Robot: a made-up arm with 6 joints.
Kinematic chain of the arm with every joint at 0, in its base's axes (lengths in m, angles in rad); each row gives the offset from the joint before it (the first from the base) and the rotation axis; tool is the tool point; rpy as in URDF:
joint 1: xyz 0 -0.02 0.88 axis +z
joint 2: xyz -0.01 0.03 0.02 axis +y
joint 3: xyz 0 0.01 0.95 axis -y
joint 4: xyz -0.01 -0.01 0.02 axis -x
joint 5: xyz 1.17 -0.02 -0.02 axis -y
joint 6: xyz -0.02 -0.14 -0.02 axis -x
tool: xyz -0.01 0 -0.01 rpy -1.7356 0.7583 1.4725
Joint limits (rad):
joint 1: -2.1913..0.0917
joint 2: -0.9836..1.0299
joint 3: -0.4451..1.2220
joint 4: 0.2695..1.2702
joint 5: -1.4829..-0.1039
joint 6: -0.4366..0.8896
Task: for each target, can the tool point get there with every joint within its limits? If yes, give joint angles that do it. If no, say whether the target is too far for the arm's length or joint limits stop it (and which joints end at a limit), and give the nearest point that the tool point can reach.
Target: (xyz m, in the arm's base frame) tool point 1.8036 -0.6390 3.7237
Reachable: no: too far | nearest point 1.0990 -0.3972 2.6264 | short by 1.326 m
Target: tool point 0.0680 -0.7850 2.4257
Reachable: yes | joints -1.3422 -0.1931 0.2722 0.6870 -0.7117 -0.1537
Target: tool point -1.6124 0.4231 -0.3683
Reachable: no: joint limits stop it (at a limit: joint 1, joint 2, joint 3, joint 4, joint 5, joint 6) | nearest point -0.6603 -0.6977 0.2691 | short by 1.603 m
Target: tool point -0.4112 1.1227 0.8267
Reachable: no: joint limits stop it (at a limit: joint 2, joint 3, joint 4) | nearest point -0.5430 1.4890 2.2246 | short by 1.451 m
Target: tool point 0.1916 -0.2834 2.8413
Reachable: yes | joints -0.5539 -0.1979 0.8466 0.6085 -0.2552 -0.2023
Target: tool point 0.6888 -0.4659 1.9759
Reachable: yes | joints -0.4521 -0.3097 -0.2683 0.8726 -0.4715 0.4127
